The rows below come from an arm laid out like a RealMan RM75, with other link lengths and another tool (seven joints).
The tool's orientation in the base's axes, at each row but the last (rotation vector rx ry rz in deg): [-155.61, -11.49, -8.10]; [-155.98, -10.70, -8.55]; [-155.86, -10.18, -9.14]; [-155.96, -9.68, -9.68]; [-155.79, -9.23, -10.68]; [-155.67, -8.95, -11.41]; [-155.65, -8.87, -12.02]
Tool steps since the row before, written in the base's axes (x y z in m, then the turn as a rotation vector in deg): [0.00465, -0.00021, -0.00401, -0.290, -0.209, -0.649]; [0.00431, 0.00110, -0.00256, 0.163, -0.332, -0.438]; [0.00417, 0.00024, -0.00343, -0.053, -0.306, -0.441]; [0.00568, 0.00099, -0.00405, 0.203, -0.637, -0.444]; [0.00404, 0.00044, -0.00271, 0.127, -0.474, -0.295]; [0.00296, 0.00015, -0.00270, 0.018, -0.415, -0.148]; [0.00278, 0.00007, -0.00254, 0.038, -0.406, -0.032]
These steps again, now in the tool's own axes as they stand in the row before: [0.00404, 0.00252, 0.00389, -0.394, 0.398, 0.485]; [0.00403, 0.00065, 0.00311, 0.067, 0.497, 0.278]; [0.00366, 0.00174, 0.00358, -0.144, 0.442, 0.273]; [0.00511, 0.00148, 0.00462, 0.077, 0.781, 0.166]; [0.00360, 0.00122, 0.00307, 0.039, 0.564, 0.089]; [0.00249, 0.00133, 0.00285, -0.039, 0.438, -0.033]; [0.00231, 0.00132, 0.00267, 0.001, 0.387, -0.132]
